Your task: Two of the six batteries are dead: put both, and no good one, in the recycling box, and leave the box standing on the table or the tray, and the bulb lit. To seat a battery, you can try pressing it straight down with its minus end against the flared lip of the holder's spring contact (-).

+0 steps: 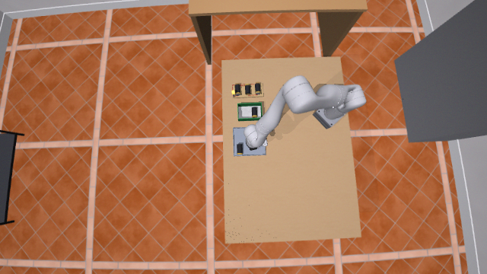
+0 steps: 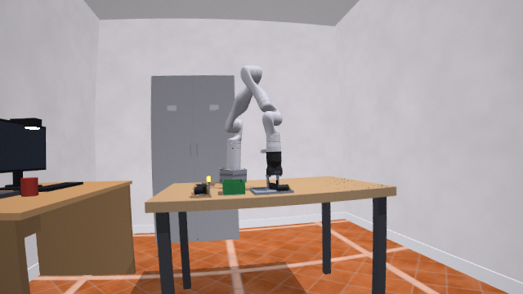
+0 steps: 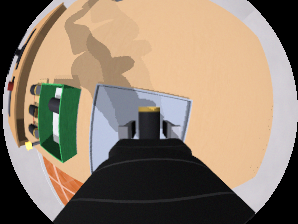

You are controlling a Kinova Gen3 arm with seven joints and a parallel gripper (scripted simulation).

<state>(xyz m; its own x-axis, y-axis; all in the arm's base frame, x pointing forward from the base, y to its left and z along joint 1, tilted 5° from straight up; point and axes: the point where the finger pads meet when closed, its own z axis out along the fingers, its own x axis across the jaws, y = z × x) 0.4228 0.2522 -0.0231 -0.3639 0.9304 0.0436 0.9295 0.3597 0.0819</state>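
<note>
Right now the grey tray is 40 mm ahead of my hand, 30 mm below it and 10 mm to the right of it. Also, from my hand: green recycling box 190 mm to the right, 70 mm ahead, 20 mm below.
</note>
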